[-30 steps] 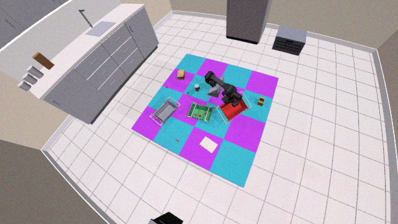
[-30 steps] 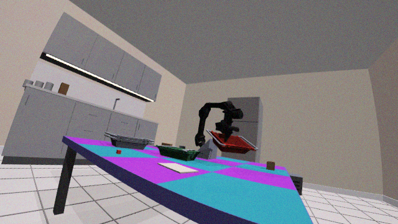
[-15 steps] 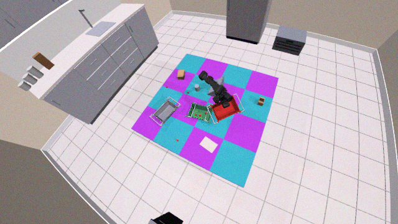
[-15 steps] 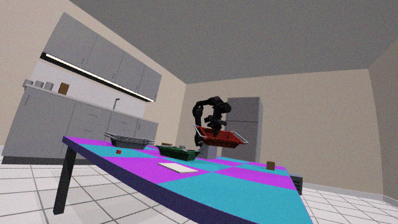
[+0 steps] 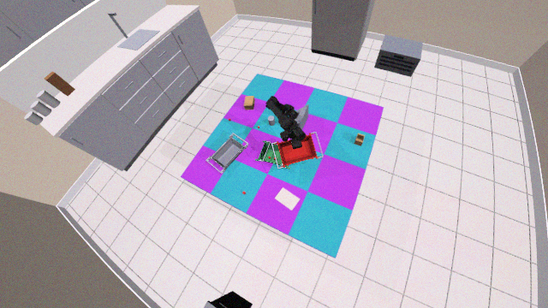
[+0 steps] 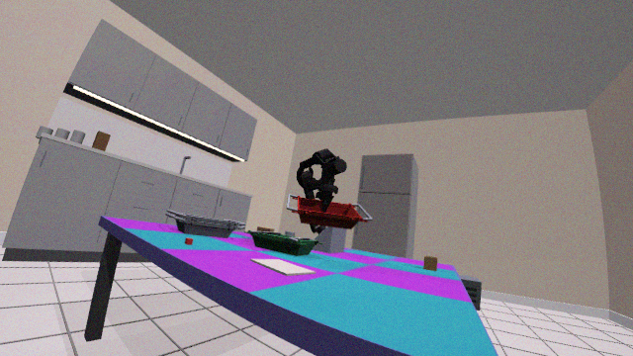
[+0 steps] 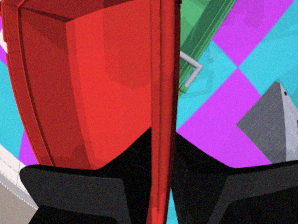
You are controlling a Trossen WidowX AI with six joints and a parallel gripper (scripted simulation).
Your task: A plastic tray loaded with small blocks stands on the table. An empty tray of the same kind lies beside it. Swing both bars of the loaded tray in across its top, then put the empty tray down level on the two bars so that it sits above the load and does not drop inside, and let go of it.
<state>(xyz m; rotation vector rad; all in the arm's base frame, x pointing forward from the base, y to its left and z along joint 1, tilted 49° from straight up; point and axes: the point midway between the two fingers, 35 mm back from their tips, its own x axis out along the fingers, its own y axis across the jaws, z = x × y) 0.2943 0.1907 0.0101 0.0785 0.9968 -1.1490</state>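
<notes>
Now: gripper tip 6 cm short of the red tray, 4 cm to the right of it and 1 cm below it. The rest, counted from my gripper tip: white flat plate (34 cm ahead, 8 cm to the left, 18 cm below).
</notes>
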